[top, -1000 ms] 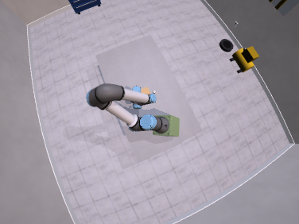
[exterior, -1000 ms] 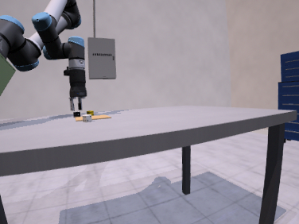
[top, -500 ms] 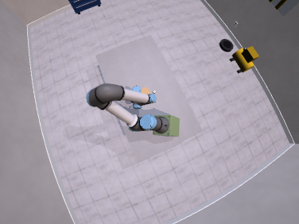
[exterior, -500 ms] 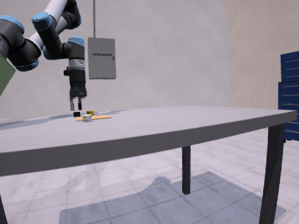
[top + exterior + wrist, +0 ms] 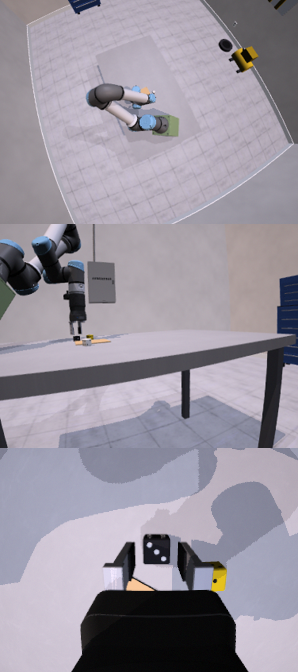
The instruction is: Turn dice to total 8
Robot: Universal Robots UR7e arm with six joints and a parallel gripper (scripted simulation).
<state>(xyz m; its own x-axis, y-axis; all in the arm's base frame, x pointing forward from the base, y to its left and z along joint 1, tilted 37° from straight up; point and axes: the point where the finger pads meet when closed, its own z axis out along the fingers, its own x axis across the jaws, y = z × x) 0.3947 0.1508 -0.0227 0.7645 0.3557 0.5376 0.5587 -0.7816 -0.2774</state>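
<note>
The mat lies 110 mm to the right of my hand, 70 mm ahead of it and 50 mm below it. From my hand the other things lie so: white die 220 mm to the right, 50 mm ahead, 40 mm below; then yellow die 60 mm ahead, 40 mm below, 10 mm to the left.
</note>
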